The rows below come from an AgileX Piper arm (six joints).
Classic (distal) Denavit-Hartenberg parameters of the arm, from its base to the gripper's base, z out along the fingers. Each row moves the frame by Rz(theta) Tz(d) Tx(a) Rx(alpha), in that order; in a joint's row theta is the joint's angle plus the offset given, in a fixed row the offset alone. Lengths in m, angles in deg.
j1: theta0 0  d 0.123  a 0  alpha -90
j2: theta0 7.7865  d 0  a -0.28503  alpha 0
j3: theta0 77.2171  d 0  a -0.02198  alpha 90
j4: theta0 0  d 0.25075  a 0  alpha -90
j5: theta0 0  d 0  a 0  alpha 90
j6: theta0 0  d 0.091  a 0  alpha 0
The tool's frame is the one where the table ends.
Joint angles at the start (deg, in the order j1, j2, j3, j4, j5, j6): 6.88 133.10 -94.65 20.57 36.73 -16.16
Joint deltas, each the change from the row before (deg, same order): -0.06 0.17 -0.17 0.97 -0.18 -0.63; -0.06 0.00 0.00 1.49 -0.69 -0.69; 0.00 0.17 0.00 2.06 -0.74 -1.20; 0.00 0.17 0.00 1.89 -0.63 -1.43; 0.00 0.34 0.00 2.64 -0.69 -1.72; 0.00 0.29 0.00 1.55 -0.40 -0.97; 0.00 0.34 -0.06 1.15 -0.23 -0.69
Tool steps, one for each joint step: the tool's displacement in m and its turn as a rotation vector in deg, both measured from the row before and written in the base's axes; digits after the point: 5 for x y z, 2 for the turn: 0.00096 0.00039 -0.00030 0.58 -0.24 -0.08; 0.00124 0.00061 0.00077 0.93 -0.69 -0.48; 0.00124 0.00150 -0.00042 1.17 -0.66 -0.32; 0.00109 0.00132 -0.00050 0.93 -0.65 -0.02; 0.00123 0.00180 -0.00161 1.38 -0.57 -0.25; 0.00069 0.00100 -0.00169 0.79 -0.23 -0.20; 0.00057 0.00076 -0.00206 0.60 -0.05 -0.16
